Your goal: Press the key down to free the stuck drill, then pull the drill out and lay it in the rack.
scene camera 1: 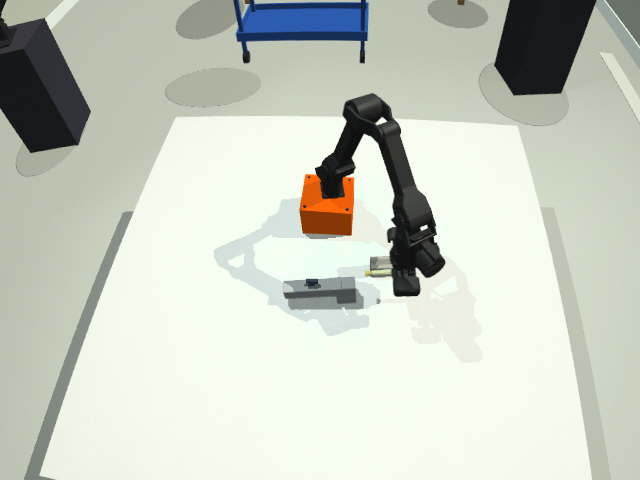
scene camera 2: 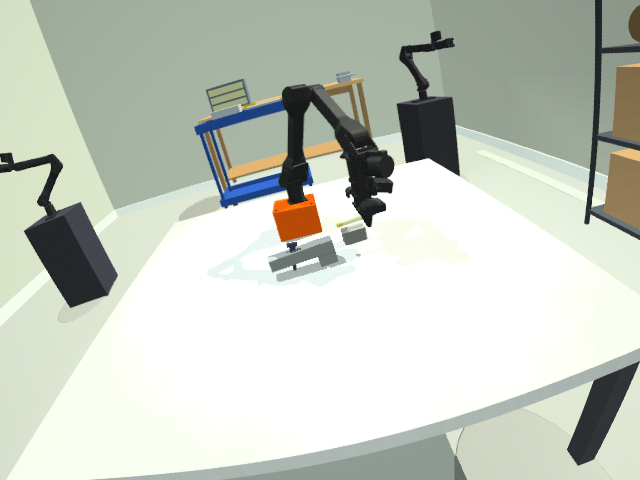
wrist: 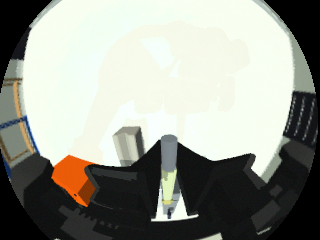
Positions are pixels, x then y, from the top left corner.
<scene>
my gripper: holds a drill (wrist: 168,150)
</scene>
